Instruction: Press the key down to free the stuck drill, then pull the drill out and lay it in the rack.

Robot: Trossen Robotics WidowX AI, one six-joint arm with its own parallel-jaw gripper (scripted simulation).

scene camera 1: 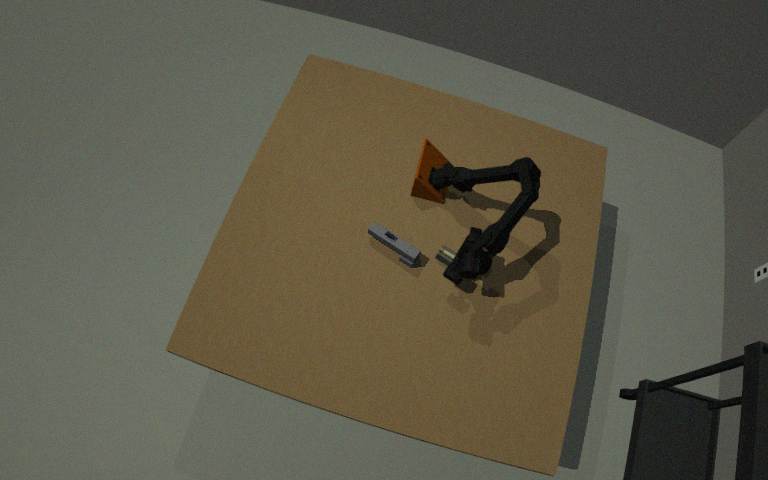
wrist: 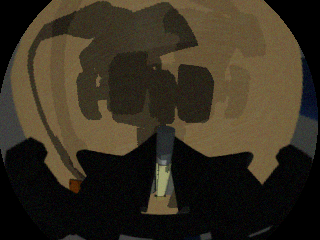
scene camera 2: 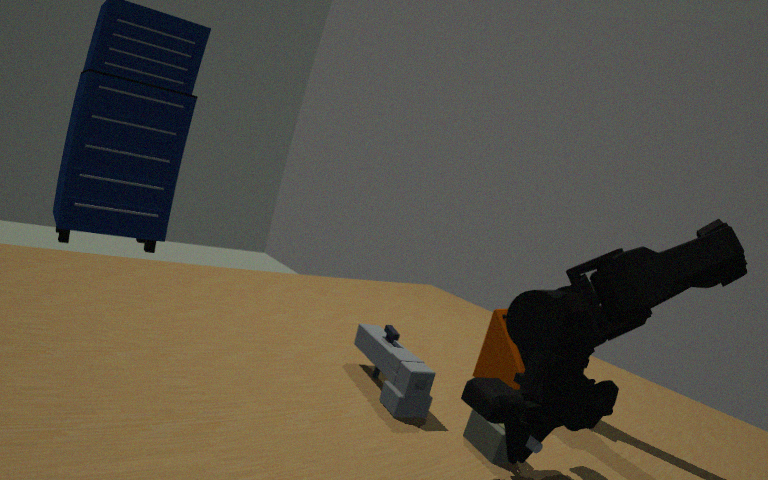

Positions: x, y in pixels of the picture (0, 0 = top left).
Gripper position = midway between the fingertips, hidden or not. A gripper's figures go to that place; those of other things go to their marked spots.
Scene:
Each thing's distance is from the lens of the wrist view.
my gripper (wrist: 162, 136): 0.10 m
drill (wrist: 165, 135): 0.06 m

